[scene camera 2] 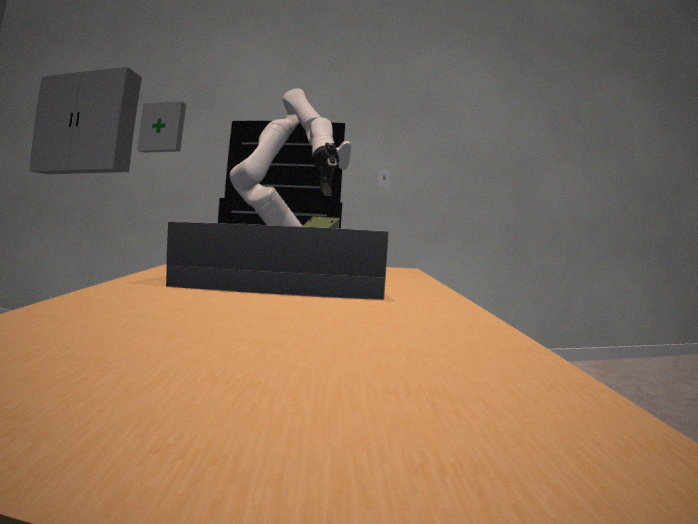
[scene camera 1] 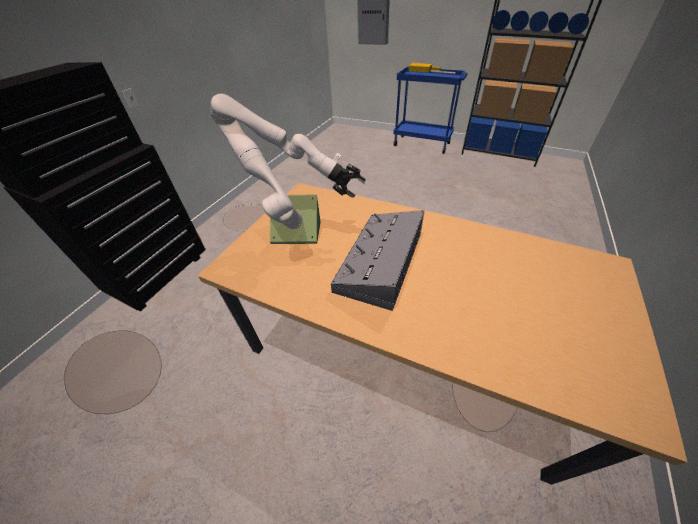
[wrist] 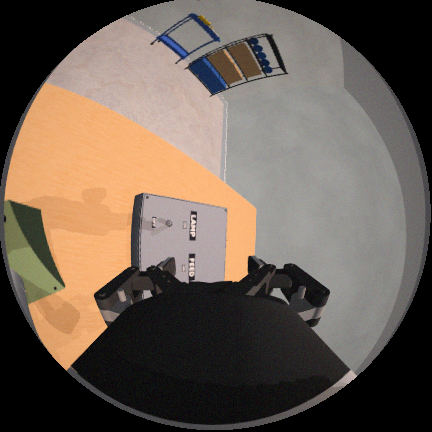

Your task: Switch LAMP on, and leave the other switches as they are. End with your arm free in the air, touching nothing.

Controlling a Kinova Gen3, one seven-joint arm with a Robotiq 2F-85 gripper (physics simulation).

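Where they show: gripper, fingertip midpoint: [scene camera 2: 330, 180] [scene camera 1: 359, 189] [wrist: 210, 265]; arm's base, link origin: [scene camera 1: 293, 220].
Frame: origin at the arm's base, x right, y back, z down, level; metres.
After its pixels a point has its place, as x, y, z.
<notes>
The grey sloped switch panel [scene camera 1: 389, 242] {-0.017, -0.506, -0.029} [scene camera 2: 276, 256] {-0.029, -0.603, 0.005} [wrist: 210, 245] {-0.132, -0.529, -0.041} stands on the table, its back facing scene camera 2. The LAMP label [wrist: 193, 226] {-0.181, -0.464, -0.021} is at the panel's far end as scene camera 1 sees it. Its lever [scene camera 1: 376, 218] {-0.169, -0.376, -0.020} [wrist: 169, 223] {-0.173, -0.366, -0.036} leans towards the robot's base side in scene camera 1, where the small mark [wrist: 154, 222] {-0.173, -0.358, 0.015} appears to read OFF. The other levers in scene camera 1 lean similarly. My gripper [scene camera 1: 359, 187] {-0.117, -0.315, -0.186} [scene camera 2: 329, 177] {-0.117, -0.315, -0.186} [wrist: 210, 265] {-0.117, -0.315, -0.186} is open and empty, in the air above and to the base side of the panel's LAMP end, touching nothing.
The FEED label [wrist: 192, 266] {-0.066, -0.476, -0.021} is beside LAMP; my left finger in the wrist view hides its lever area. The green base plate [scene camera 1: 307, 211] {-0.059, -0.050, -0.028} [wrist: 25, 260] is on the wooden table [scene camera 1: 507, 282] {-0.123, -1.014, 0.088}. A black drawer cabinet [scene camera 1: 107, 197] stands behind the arm, a blue cart [scene camera 1: 431, 76] farther off.
</notes>
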